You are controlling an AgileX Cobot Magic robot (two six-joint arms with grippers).
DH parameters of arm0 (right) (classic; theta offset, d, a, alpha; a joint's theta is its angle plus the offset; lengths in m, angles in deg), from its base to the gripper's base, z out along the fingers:
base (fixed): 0 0 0 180
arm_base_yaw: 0 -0.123 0 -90
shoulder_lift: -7.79 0 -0.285 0
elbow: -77.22 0 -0.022 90
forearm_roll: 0 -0.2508 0 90
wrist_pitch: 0 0 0.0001 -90
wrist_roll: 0 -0.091 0 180
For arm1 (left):
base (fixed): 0 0 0 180
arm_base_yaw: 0 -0.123 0 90
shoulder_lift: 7.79 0 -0.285 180
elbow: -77.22 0 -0.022 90
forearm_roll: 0 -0.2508 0 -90
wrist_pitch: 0 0 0.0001 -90
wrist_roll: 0 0.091 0 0
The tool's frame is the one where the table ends.
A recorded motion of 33 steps. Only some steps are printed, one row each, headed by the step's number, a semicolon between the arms.
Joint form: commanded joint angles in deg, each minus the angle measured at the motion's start. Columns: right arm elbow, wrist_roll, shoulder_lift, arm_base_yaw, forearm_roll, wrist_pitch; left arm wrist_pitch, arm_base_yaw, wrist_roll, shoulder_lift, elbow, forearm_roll.
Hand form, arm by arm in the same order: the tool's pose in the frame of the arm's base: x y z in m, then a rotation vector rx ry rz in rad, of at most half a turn. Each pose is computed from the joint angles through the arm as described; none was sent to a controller.
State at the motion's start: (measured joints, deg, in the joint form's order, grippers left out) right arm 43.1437 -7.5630 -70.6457 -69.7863 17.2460 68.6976; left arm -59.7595 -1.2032 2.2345 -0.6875 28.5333 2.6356
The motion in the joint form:
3: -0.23 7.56 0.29 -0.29 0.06 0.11; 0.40 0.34 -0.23 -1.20 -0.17 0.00
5: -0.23 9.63 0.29 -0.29 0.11 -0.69; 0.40 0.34 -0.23 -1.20 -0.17 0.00
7: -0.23 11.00 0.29 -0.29 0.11 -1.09; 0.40 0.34 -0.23 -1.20 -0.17 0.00
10: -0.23 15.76 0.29 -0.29 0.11 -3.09; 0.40 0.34 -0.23 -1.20 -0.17 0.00
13: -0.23 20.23 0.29 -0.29 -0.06 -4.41; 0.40 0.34 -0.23 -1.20 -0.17 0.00
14: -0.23 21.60 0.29 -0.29 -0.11 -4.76; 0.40 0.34 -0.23 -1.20 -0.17 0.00
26: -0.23 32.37 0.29 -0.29 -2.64 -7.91; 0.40 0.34 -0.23 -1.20 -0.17 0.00
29: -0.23 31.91 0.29 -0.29 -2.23 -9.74; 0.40 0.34 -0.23 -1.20 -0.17 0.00
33: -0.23 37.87 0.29 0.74 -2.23 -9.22; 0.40 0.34 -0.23 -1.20 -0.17 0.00
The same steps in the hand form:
3: 0.0854 0.1616 0.2390 -1.8440 2.3370 -0.3626; -0.0083 -0.0037 0.2778 0.0220 1.9909 -0.0222
5: 0.0858 0.1628 0.2390 -1.8847 2.2964 -0.3540; -0.0083 -0.0037 0.2778 0.0220 1.9909 -0.0222
7: 0.0859 0.1634 0.2390 -1.9116 2.2710 -0.3502; -0.0083 -0.0037 0.2778 0.0220 1.9909 -0.0222
10: 0.0867 0.1665 0.2390 -1.9985 2.1727 -0.3284; -0.0083 -0.0037 0.2778 0.0220 1.9909 -0.0222
13: 0.0869 0.1686 0.2390 -2.0782 2.0854 -0.3156; -0.0083 -0.0037 0.2778 0.0220 1.9909 -0.0222
14: 0.0869 0.1692 0.2390 -2.1021 2.0585 -0.3128; -0.0083 -0.0037 0.2778 0.0220 1.9909 -0.0222
26: 0.0847 0.1748 0.2385 -2.2694 1.8612 -0.2459; -0.0083 -0.0037 0.2778 0.0220 1.9909 -0.0222
29: 0.0858 0.1775 0.2389 -2.2449 1.8429 -0.2307; -0.0083 -0.0037 0.2778 0.0220 1.9909 -0.0222
33: 0.0888 0.1752 0.2388 -2.3341 1.7557 -0.2571; -0.0083 -0.0037 0.2778 0.0220 1.9909 -0.0222

